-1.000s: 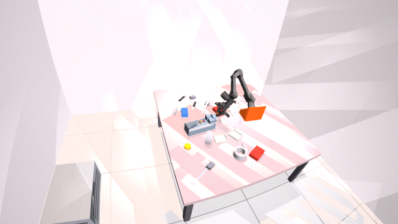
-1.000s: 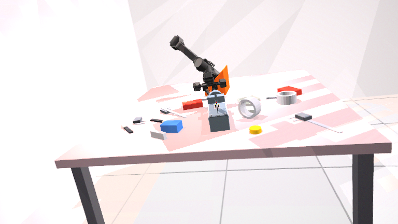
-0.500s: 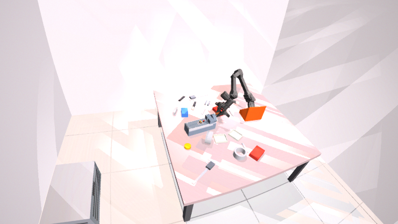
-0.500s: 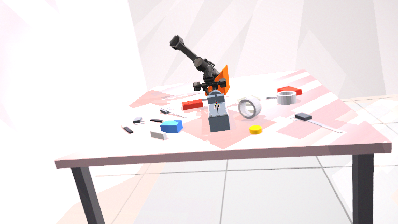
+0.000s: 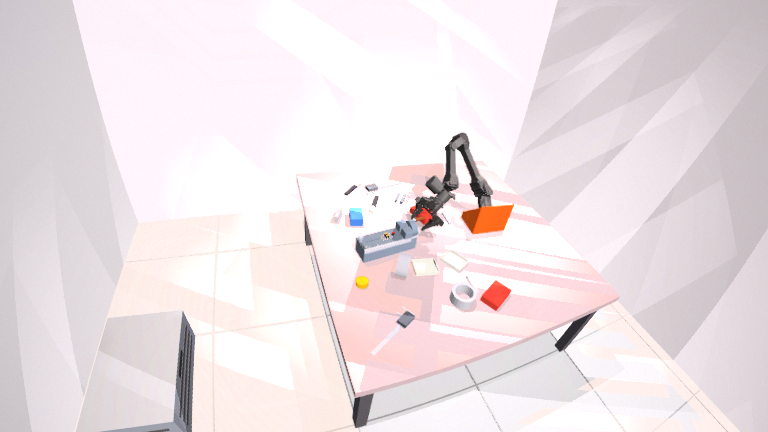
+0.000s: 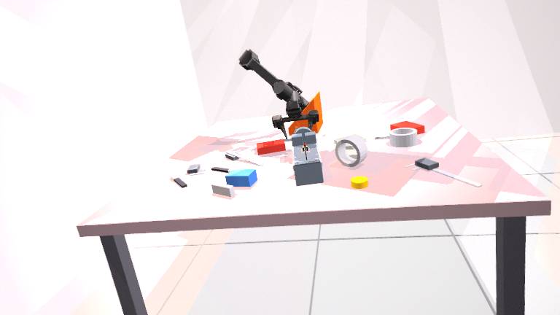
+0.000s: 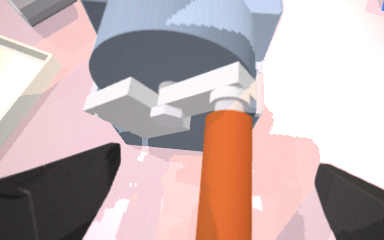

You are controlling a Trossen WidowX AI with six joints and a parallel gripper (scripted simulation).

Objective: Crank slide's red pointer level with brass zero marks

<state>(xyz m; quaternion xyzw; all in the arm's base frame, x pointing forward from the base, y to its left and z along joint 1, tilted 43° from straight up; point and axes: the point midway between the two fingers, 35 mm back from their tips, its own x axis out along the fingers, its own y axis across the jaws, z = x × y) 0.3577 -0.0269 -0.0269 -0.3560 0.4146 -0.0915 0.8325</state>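
My gripper tip is now 3 cm below the orange handle and 2 cm past it. Also, from my gripper tip: red pointer (13 cm ahead, 4 cm to the left); yellow disc (32 cm ahead, 22 cm to the left, 7 cm below); blue block (23 cm ahead, 18 cm to the right, 6 cm below).
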